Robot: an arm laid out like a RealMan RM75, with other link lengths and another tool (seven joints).
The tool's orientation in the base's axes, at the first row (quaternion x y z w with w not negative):
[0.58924, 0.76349, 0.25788, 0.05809]
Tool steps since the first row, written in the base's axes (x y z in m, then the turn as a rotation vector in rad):
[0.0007, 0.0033, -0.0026, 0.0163, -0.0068, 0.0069]
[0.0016, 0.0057, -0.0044, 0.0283, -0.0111, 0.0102]
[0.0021, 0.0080, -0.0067, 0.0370, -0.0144, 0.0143]
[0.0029, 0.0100, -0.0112, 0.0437, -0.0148, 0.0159]
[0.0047, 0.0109, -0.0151, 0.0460, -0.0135, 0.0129]
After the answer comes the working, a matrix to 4 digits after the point.
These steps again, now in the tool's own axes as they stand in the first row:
[0.0023, 0.0000, 0.0036, -0.0097, 0.0162, -0.0017]
[0.0039, 0.0003, 0.0063, -0.0166, 0.0274, -0.0013]
[0.0054, 0.0001, 0.0092, -0.0214, 0.0363, -0.0025]
[0.0060, -0.0009, 0.0140, -0.0234, 0.0428, -0.0013]
[0.0055, -0.0010, 0.0184, -0.0235, 0.0436, 0.0026]

The tool's axes in the first row as the columns of a matrix, in the base's axes (rounded; the answer above uses it unrounded):
[-0.2988, 0.8698, 0.3926]
[0.9297, 0.1726, 0.3253]
[0.2152, 0.4622, -0.8602]

